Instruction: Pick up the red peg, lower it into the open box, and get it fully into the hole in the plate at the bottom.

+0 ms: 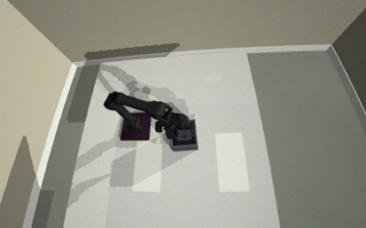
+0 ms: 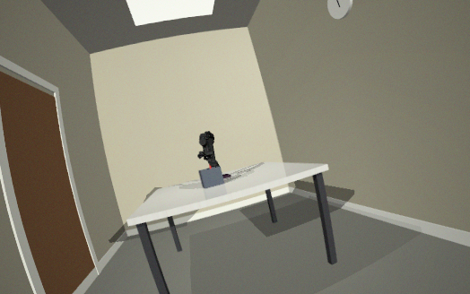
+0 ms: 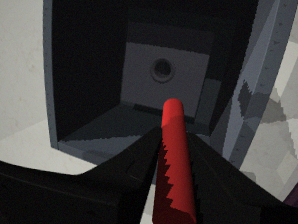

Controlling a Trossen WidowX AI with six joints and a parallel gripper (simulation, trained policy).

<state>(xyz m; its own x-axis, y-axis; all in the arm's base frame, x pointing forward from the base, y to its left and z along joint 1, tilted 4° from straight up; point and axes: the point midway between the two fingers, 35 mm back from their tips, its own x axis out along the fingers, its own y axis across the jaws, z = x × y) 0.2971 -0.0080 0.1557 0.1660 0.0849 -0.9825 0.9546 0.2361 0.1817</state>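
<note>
The red peg is 10 mm above my gripper tip. Round my gripper tip: grey plate (40 mm ahead, 10 mm to the right, 110 mm below).
</note>
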